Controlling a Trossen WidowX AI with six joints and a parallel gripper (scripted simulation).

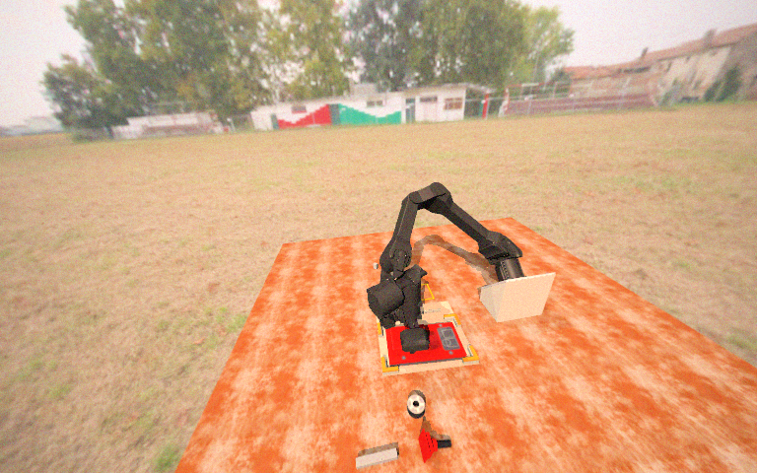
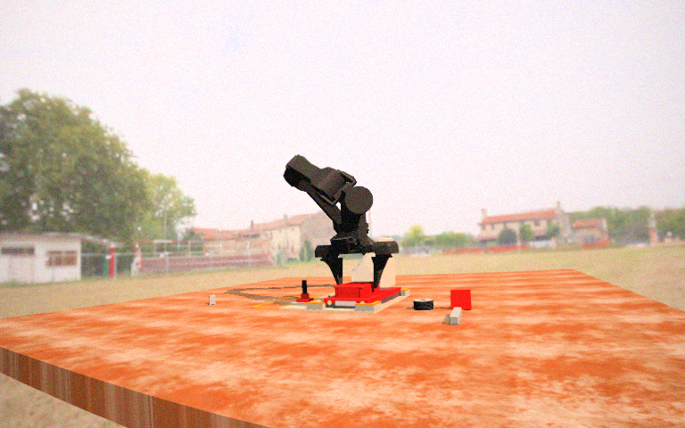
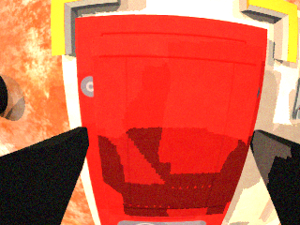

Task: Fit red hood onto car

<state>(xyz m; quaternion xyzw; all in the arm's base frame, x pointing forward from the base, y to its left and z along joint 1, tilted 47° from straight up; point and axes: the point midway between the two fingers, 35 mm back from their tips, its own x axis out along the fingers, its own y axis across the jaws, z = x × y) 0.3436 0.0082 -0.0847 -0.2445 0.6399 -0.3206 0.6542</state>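
Now: the red hood right at my gripper tip. From my gripper tip the other things lie so: grey bar (22 cm to the left, 13 cm ahead, 3 cm below); then black-and-white wheel (15 cm to the left, 3 cm below, 3 cm ahead).
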